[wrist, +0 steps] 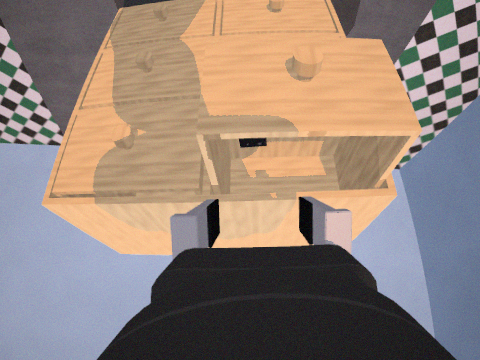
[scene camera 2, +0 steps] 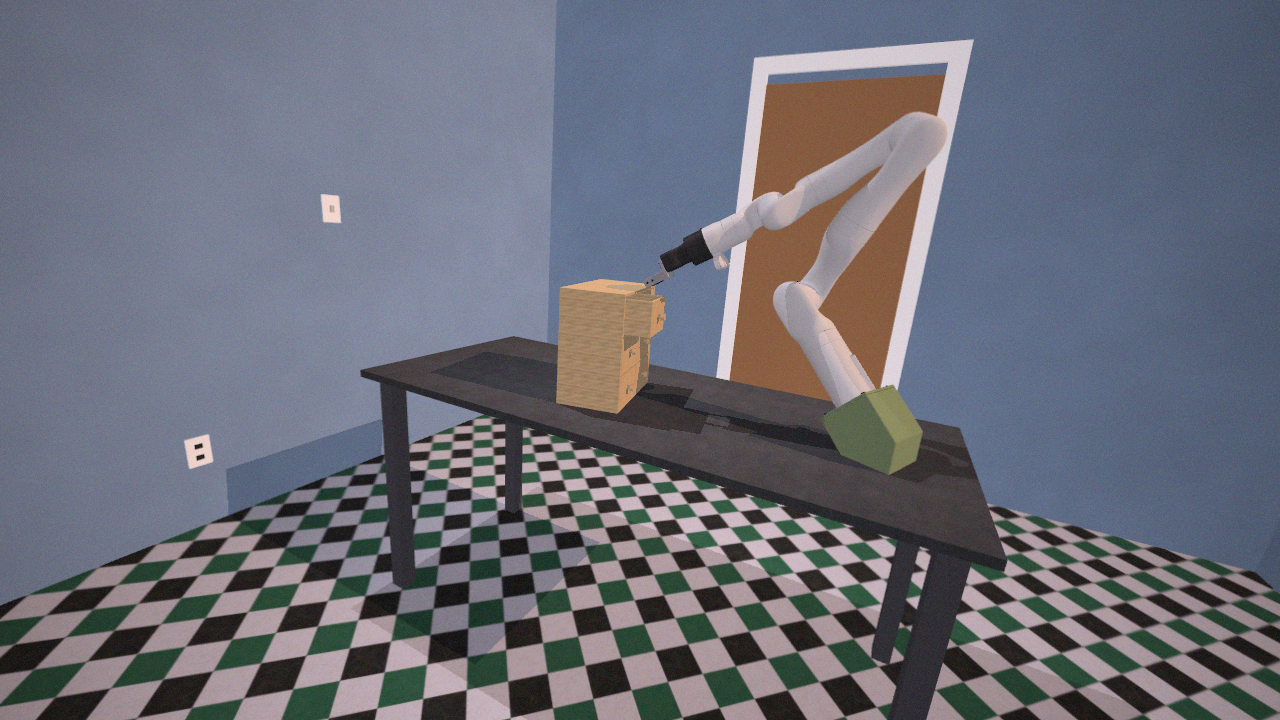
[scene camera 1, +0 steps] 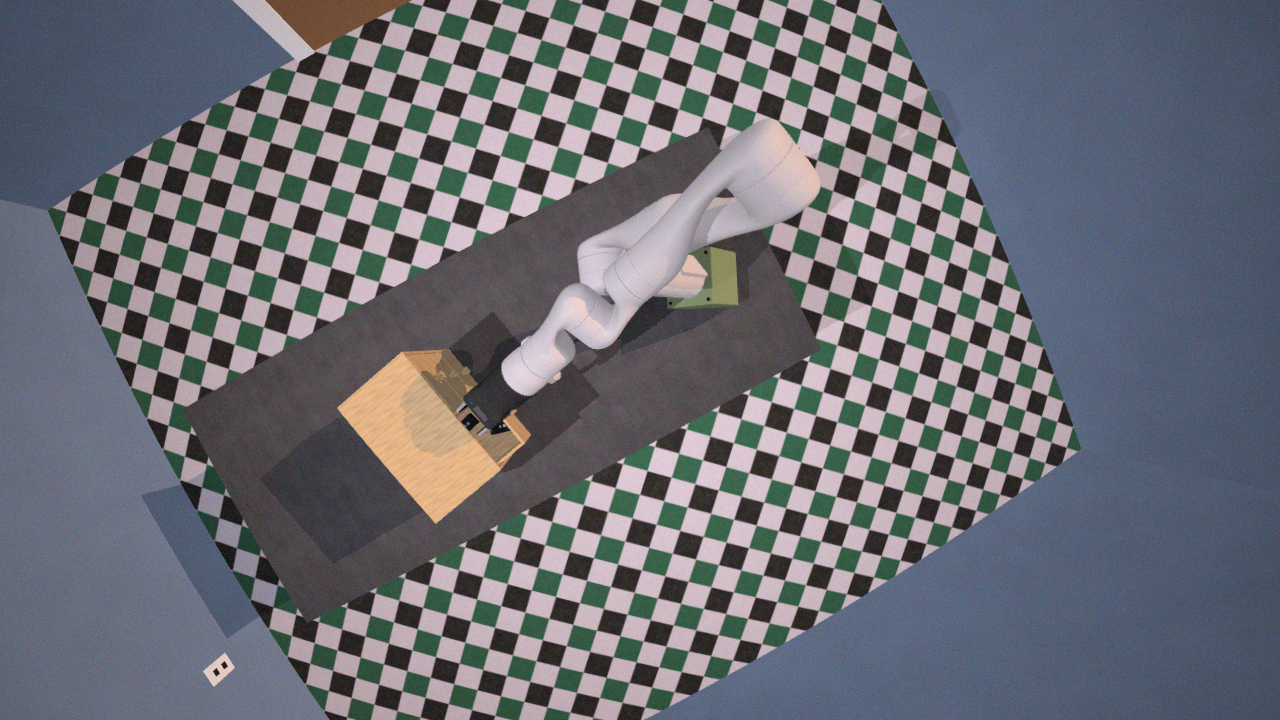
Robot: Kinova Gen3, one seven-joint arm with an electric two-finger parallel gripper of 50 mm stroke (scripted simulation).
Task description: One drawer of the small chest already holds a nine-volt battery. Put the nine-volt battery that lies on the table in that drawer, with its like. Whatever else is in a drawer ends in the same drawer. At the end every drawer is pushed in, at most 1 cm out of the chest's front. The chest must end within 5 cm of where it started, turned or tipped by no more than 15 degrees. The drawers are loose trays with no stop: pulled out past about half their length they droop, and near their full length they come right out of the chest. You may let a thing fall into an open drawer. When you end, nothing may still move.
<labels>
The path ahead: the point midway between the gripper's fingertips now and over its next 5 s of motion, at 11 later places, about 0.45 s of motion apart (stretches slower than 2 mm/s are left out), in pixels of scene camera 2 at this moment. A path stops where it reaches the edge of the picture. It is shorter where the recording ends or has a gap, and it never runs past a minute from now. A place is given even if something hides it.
My gripper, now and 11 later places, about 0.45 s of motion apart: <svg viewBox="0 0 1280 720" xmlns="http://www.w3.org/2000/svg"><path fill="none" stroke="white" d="M647 283L653 285L665 286L682 288L697 287L701 285L702 284L702 284L704 282L705 280L708 277L710 273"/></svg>
</labels>
